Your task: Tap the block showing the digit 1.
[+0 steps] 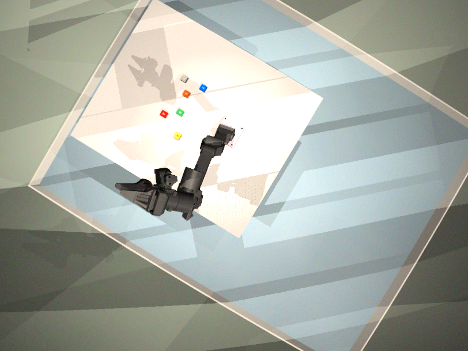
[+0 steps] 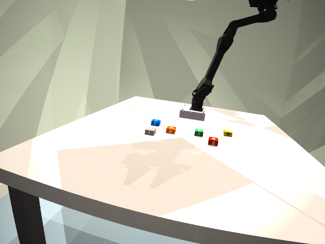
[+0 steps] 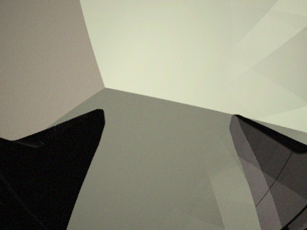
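Now: gripper tip 710 mm above the grey block, 430 mm to the left of it and 300 mm short of it. From my gripper tip the other things lie so: red block (710 mm below, 270 mm ahead, 210 mm to the right); then green block (710 mm below, 270 mm to the right, 200 mm ahead).
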